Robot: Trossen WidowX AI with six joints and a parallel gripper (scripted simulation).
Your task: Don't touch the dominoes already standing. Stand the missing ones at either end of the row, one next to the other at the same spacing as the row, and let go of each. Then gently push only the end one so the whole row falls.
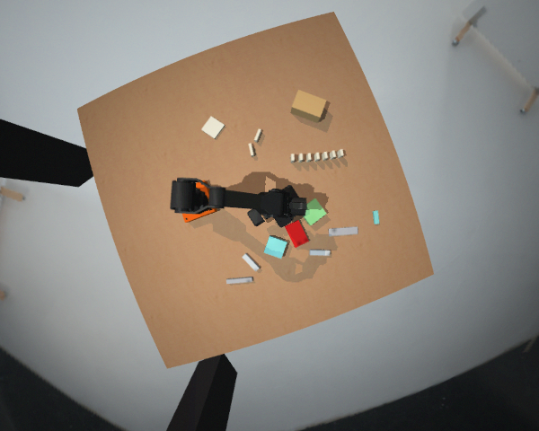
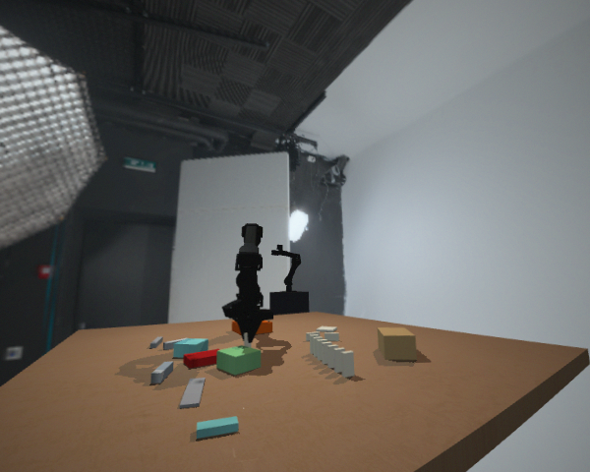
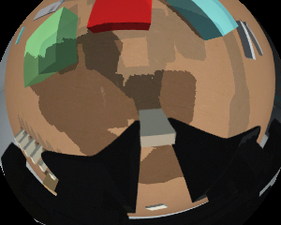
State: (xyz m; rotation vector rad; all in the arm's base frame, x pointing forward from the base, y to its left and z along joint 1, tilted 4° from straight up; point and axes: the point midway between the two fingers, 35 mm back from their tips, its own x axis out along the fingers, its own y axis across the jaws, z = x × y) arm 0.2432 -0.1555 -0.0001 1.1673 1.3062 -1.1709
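Now: the red block 140 mm to the right of my gripper tip, 30 mm ahead of it and 10 mm below it. Round my gripper tip: green block (130 mm ahead, 100 mm to the right, 10 mm below); cream tile (410 mm to the left, 60 mm behind, 20 mm below); cyan block (150 mm to the right, 70 mm behind, 10 mm below).
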